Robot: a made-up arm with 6 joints.
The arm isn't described. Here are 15 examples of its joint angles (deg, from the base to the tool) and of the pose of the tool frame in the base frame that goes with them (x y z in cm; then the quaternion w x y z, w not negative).
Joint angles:
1: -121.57 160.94 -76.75 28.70 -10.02 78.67
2: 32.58 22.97 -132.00 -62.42 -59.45 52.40
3: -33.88 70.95 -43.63 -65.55 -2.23 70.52
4: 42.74 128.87 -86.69 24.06 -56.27 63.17
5: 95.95 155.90 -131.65 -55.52 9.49 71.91
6: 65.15 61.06 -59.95 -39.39 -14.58 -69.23
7: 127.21 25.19 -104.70 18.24 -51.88 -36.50
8: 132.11 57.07 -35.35 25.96 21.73 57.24
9: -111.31 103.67 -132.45 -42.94 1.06 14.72
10: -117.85 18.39 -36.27 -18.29 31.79 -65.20
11: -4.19 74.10 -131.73 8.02 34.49 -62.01
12: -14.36 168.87 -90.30 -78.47 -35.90 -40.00
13: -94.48 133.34 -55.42 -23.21 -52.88 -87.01
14: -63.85 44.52 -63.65 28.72 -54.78 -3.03
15: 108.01 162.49 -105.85 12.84 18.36 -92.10
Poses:
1: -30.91 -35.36 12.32 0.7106 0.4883 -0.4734 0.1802
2: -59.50 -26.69 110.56 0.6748 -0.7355 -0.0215 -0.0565
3: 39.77 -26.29 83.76 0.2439 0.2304 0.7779 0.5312
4: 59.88 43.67 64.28 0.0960 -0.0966 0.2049 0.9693
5: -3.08 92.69 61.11 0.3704 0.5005 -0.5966 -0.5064
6: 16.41 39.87 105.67 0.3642 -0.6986 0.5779 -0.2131
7: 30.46 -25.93 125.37 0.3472 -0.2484 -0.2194 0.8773
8: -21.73 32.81 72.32 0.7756 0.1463 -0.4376 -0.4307
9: -21.14 -44.24 131.65 0.4678 0.5404 0.6609 -0.2287
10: -11.97 -11.30 94.94 0.0864 -0.7542 -0.6449 0.0881
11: 20.65 0.14 140.45 0.3818 -0.2280 0.8954 0.0223
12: 61.93 -3.81 15.40 0.2861 0.5361 -0.7942 0.0062
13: -1.71 -54.70 39.02 0.1866 -0.3429 -0.9166 0.0867
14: -1.56 -14.76 117.33 0.8865 -0.0565 0.4585 0.0247
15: -20.57 69.56 22.31 0.3155 0.8493 -0.2681 0.3274
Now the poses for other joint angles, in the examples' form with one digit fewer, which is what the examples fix.
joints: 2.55 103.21 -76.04 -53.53 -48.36 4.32
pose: 63.5 11.8 89.2 0.178 -0.511 0.805 0.242
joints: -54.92 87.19 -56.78 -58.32 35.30 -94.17
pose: 24.1 -44.8 73.8 0.671 -0.041 -0.699 0.242
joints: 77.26 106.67 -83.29 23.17 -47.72 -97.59
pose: 20.0 66.1 87.9 0.342 -0.628 0.695 0.071
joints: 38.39 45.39 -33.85 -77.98 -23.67 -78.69
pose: 22.7 27.8 89.9 0.288 -0.575 0.461 -0.611
